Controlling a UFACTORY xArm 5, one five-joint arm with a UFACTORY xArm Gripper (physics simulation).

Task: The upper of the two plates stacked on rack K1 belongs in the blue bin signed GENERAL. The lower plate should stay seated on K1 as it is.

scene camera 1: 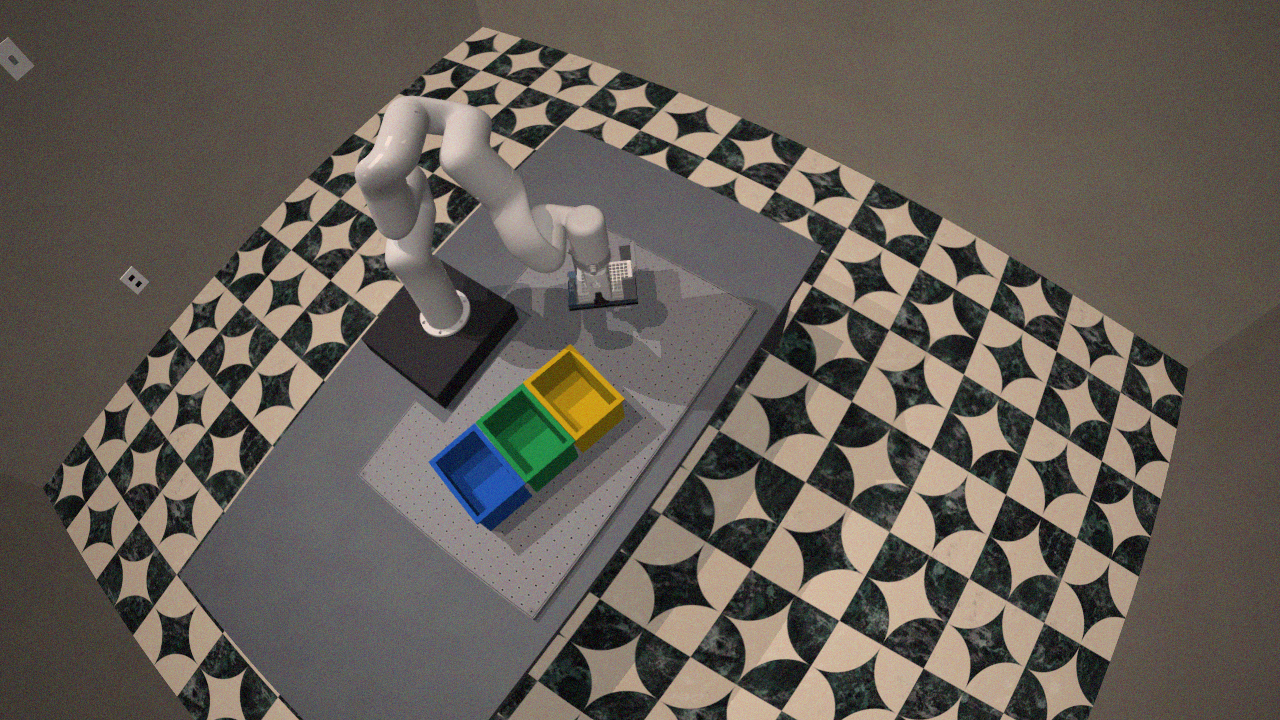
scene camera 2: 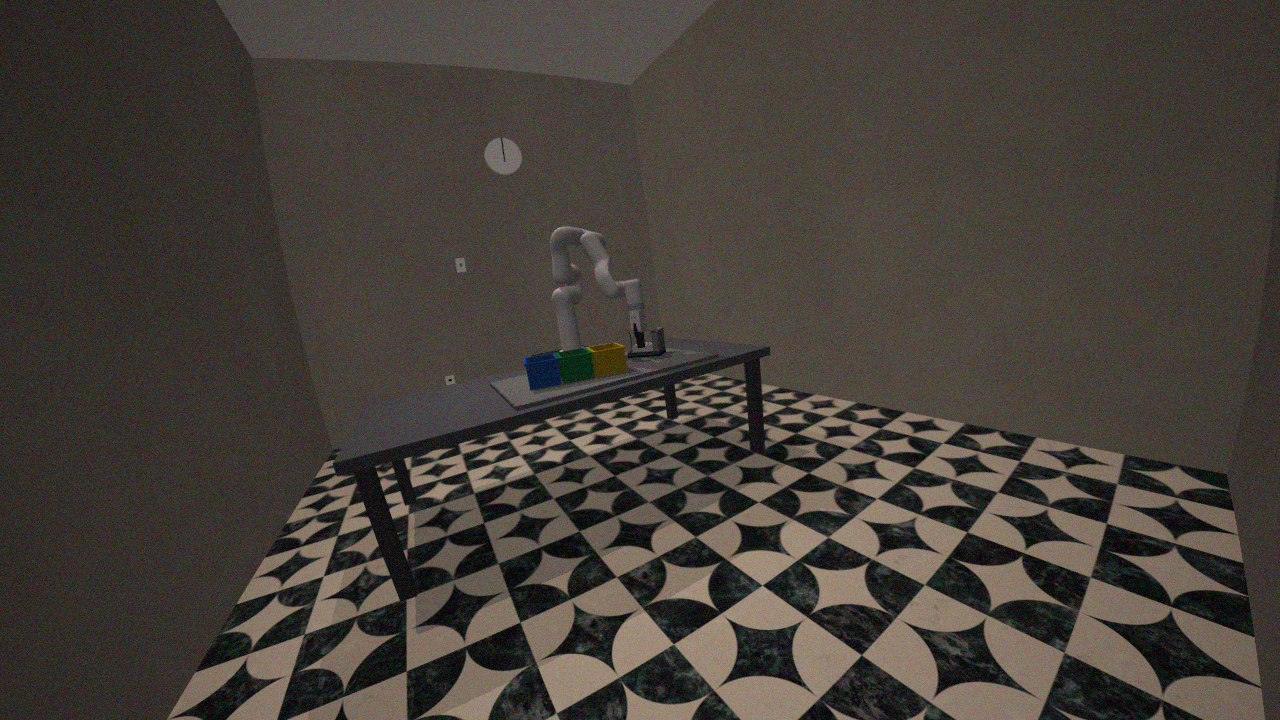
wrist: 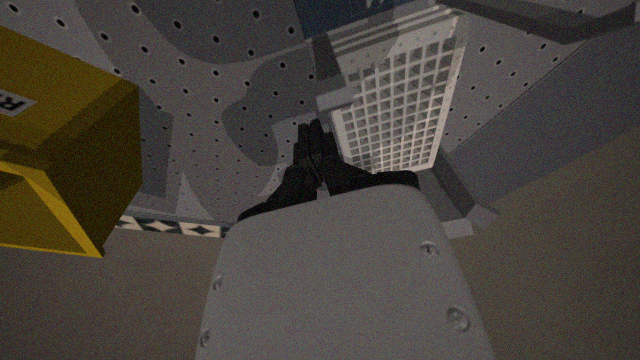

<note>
I see a plate (scene camera 1: 621,269).
</note>
